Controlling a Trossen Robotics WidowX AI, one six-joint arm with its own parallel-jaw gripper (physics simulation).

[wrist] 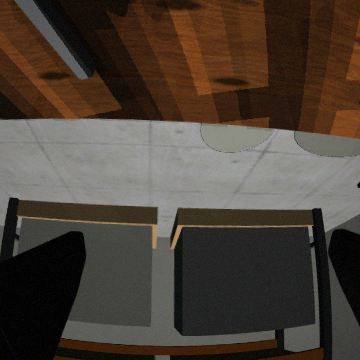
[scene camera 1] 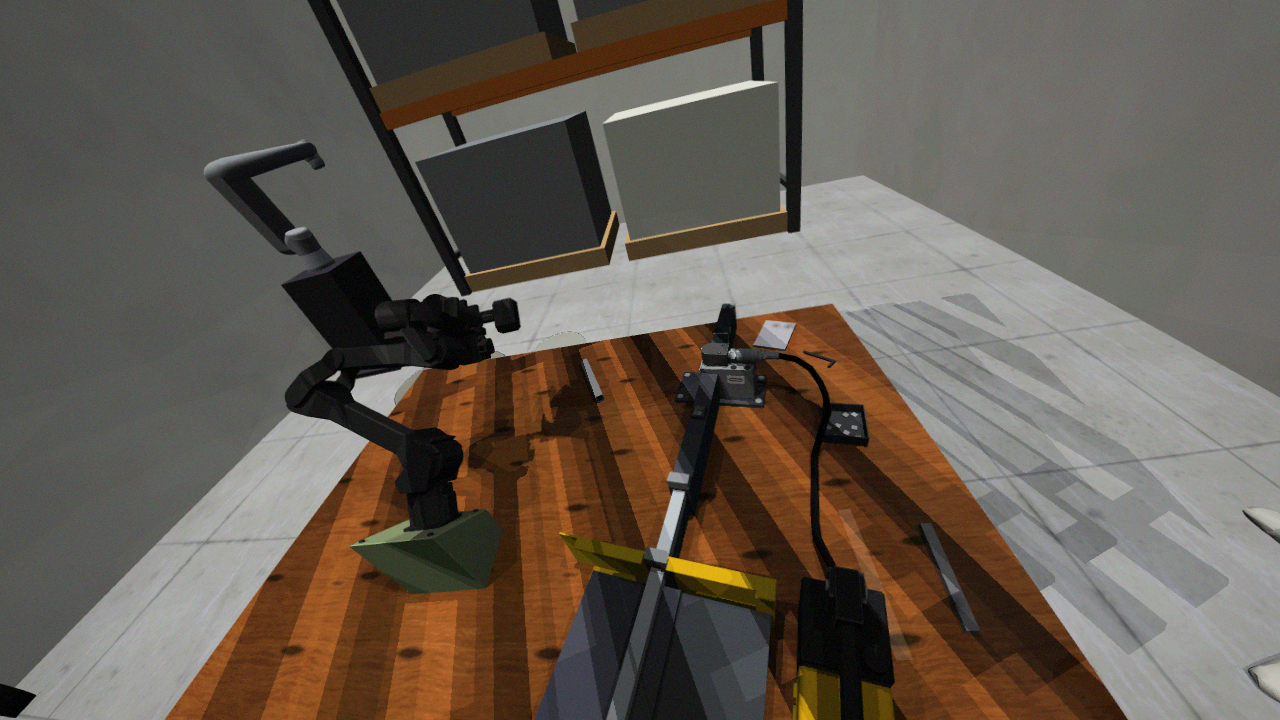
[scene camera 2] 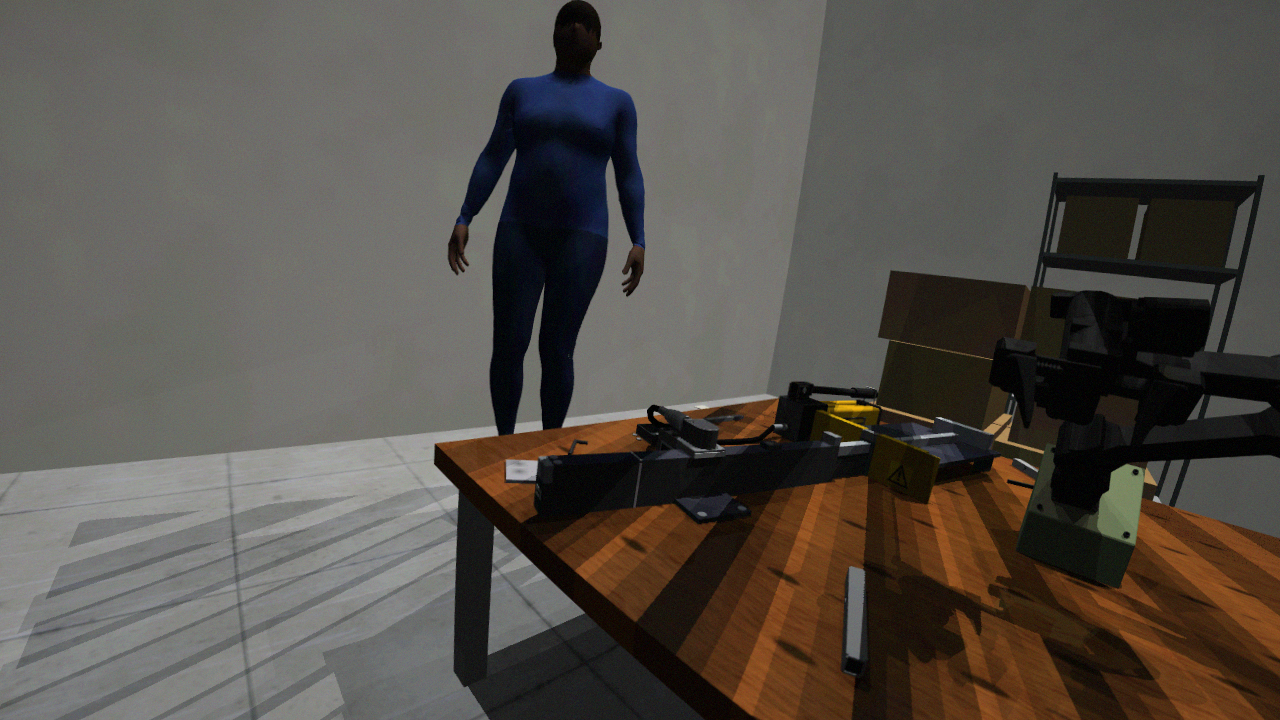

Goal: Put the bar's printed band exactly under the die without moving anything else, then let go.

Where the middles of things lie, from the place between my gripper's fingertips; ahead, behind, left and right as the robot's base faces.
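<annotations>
Yellow and black unit (scene camera 1: pixel 844 657): 690 mm to the right of my hand, 460 mm ahead, 180 mm below.
</annotations>
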